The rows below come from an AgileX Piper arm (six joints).
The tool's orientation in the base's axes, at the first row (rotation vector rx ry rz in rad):
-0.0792 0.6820 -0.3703
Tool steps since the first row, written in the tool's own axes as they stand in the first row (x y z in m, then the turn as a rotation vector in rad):
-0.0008 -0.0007 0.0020 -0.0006 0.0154 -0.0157
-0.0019 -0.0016 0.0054 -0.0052 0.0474 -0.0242
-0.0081 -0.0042 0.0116 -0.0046 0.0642 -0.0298
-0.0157 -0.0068 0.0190 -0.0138 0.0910 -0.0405
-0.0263 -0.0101 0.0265 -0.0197 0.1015 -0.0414
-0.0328 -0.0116 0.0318 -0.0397 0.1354 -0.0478
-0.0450 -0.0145 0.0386 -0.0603 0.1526 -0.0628
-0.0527 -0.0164 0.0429 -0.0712 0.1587 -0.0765
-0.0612 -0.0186 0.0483 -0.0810 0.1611 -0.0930
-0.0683 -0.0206 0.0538 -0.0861 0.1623 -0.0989
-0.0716 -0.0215 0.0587 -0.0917 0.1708 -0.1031
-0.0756 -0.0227 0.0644 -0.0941 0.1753 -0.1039
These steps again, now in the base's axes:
0.0005 -0.0005 0.0022 -0.0056 0.0153 -0.0148
0.0015 -0.0011 0.0056 -0.0043 0.0472 -0.0247
0.0002 -0.0016 0.0147 -0.0022 0.0629 -0.0326
-0.0014 -0.0016 0.0255 -0.0073 0.0917 -0.0406
-0.0052 -0.0012 0.0383 -0.0088 0.1037 -0.0397
-0.0070 -0.0006 0.0466 -0.0167 0.1428 -0.0392
-0.0123 0.0008 0.0598 -0.0355 0.1669 -0.0417
-0.0157 0.0016 0.0681 -0.0500 0.1772 -0.0470
-0.0190 0.0023 0.0778 -0.0667 0.1838 -0.0543
-0.0213 0.0027 0.0867 -0.0736 0.1870 -0.0561
-0.0208 0.0029 0.0927 -0.0777 0.1971 -0.0576
-0.0205 0.0029 0.0998 -0.0785 0.2022 -0.0576

